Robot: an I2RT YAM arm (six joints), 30 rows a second.
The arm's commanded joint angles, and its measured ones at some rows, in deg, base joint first. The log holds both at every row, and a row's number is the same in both.
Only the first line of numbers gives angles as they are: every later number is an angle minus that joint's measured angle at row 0.
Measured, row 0:
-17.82, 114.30, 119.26, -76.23, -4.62, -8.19
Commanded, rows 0 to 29:
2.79, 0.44, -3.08, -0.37, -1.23, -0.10
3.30, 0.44, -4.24, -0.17, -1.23, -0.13
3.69, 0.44, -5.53, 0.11, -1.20, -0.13
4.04, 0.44, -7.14, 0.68, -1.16, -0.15
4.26, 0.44, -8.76, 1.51, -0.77, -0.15
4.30, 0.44, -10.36, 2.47, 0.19, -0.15
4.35, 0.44, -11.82, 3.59, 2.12, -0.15
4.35, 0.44, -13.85, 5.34, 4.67, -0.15
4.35, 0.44, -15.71, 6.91, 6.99, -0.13
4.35, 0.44, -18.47, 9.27, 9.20, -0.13
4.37, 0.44, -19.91, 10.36, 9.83, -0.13
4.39, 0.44, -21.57, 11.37, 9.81, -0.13
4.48, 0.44, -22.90, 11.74, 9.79, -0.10
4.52, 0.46, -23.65, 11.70, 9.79, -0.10
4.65, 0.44, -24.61, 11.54, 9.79, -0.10
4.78, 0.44, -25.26, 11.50, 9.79, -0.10
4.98, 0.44, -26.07, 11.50, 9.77, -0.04
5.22, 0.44, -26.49, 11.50, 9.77, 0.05
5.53, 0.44, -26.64, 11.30, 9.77, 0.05
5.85, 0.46, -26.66, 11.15, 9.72, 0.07
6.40, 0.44, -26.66, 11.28, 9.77, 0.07
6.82, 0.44, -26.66, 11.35, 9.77, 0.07
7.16, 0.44, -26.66, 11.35, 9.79, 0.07
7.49, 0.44, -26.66, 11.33, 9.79, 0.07
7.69, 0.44, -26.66, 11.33, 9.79, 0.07
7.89, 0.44, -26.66, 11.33, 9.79, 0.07
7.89, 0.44, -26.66, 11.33, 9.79, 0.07
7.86, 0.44, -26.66, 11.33, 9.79, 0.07
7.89, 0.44, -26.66, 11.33, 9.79, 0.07
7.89, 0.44, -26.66, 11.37, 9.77, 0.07
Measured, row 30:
7.80, 0.35, -26.34, 11.33, 8.96, -0.24
